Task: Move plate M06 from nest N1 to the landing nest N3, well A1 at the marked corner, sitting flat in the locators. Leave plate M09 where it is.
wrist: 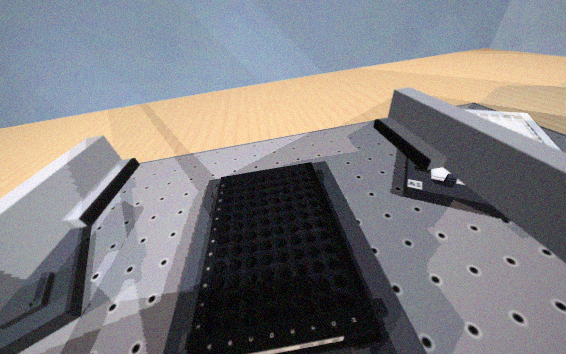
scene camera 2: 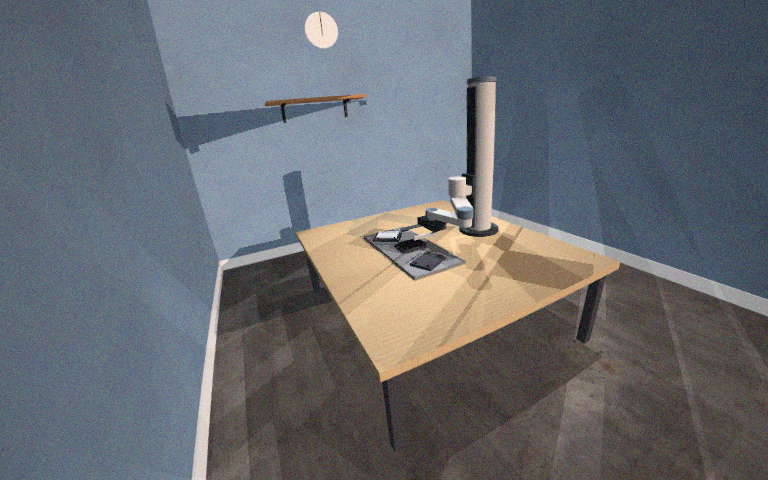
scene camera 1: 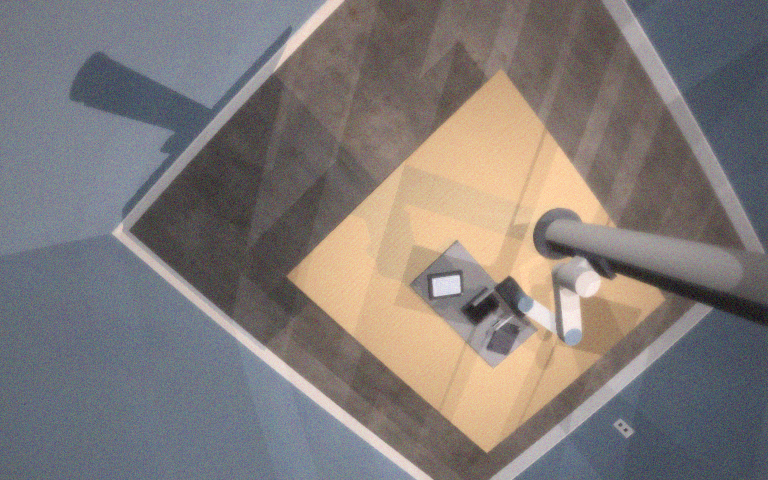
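Note:
Black plate M06 point(scene camera 1: 481, 310) point(scene camera 2: 408, 245) point(wrist: 277, 250) lies in the middle nest and looks flat. In the wrist view its letter row and part of a white label face the near edge; the label text is cut off. The marked corner of this nest cannot be made out. My gripper point(scene camera 1: 492, 309) point(scene camera 2: 417, 232) point(wrist: 254, 128) is open and empty above the plate, one finger toward each long side, with space between fingers and plate. White plate M09 point(scene camera 1: 445, 285) point(scene camera 2: 388, 234) point(wrist: 505, 120) sits in the nest at the other end; the right finger partly hides it in the wrist view.
A dark nest point(scene camera 1: 503, 338) point(scene camera 2: 428, 260) without a visible plate lies on the other side of M06. The nests stand on a grey perforated board point(scene camera 2: 416, 275) point(wrist: 300, 145) on the wooden table point(scene camera 1: 487, 418) point(scene camera 2: 407, 333). The arm's column point(scene camera 2: 484, 152) stands beside the board.

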